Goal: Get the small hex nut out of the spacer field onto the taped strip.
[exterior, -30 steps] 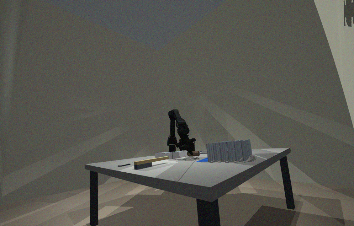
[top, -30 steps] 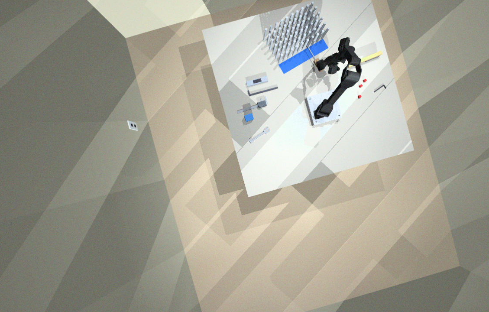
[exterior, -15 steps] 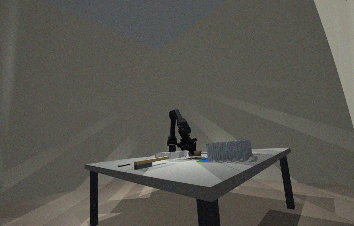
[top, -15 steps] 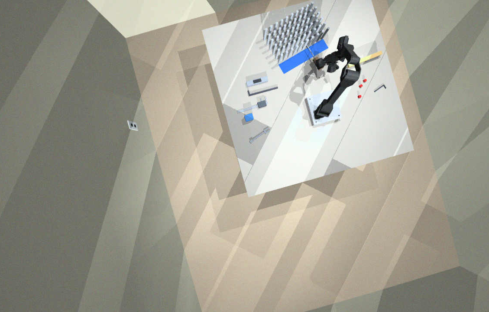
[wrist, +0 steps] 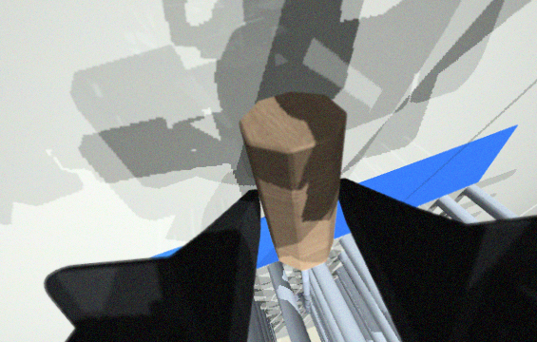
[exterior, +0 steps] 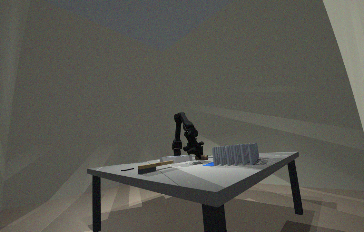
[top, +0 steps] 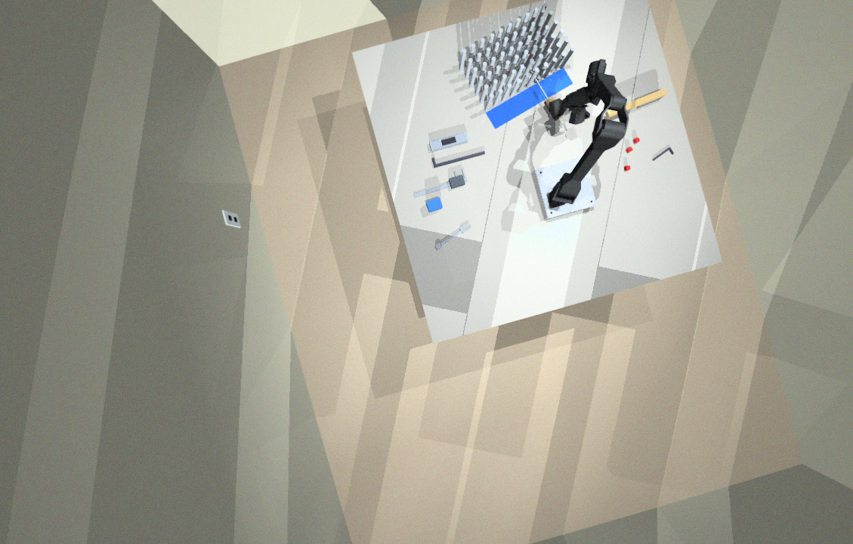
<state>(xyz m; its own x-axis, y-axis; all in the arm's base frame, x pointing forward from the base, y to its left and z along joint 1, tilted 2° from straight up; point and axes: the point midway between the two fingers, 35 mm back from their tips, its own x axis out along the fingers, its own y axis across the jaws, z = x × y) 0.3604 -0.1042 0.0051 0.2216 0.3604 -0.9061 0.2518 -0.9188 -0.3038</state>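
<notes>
Now: gripper tip 90 mm short of the blue taped strip, 70 mm to the right of it and 40 mm above it. From my gripper tip the other things lie so: wooden-handled pick 100 mm ahead, 30 mm to the left; then grey bar 450 mm to the left, 20 mm below, 10 mm behind; then blue block 580 mm to the left, 260 mm behind, 20 mm below.
</notes>
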